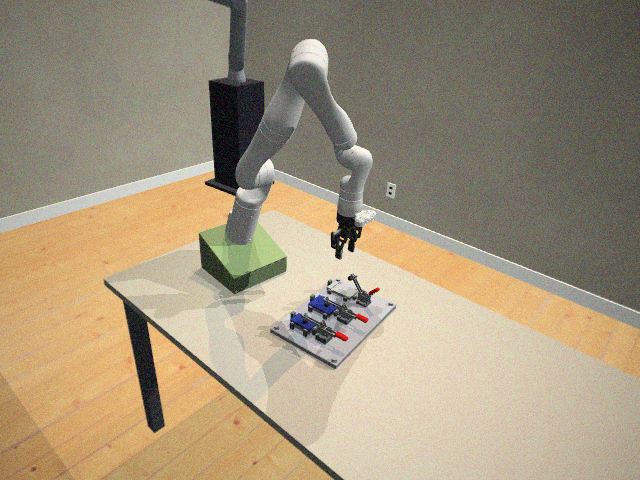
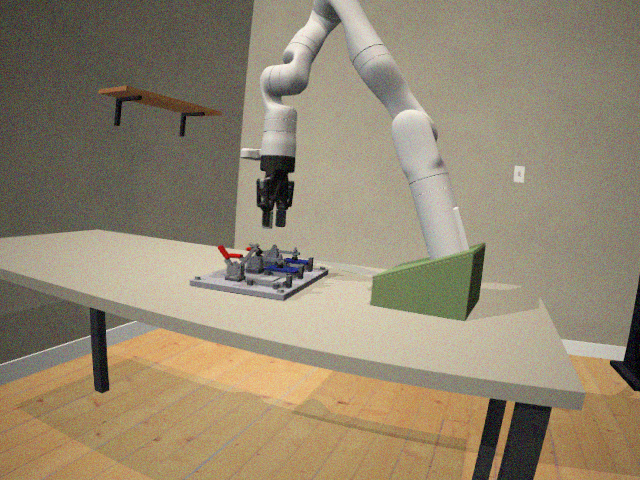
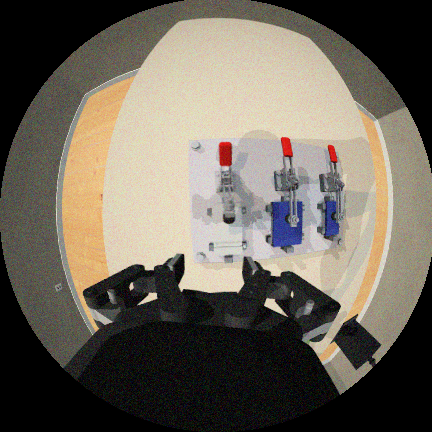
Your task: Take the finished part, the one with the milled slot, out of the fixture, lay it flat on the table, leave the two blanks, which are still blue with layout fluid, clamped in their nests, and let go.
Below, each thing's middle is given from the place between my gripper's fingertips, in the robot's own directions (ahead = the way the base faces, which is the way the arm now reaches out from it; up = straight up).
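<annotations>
You'd find the finished part [image 3: 227, 237] 12 cm below my hand, 2 cm to the right of it and 1 cm ahead of it. Going by their middles, that finished part is the nearest to my hand of the things named here. The fixture plate [image 1: 357, 331] is 14 cm below my hand, and it's 13 cm to the right of it and 7 cm ahead of it.
</annotations>
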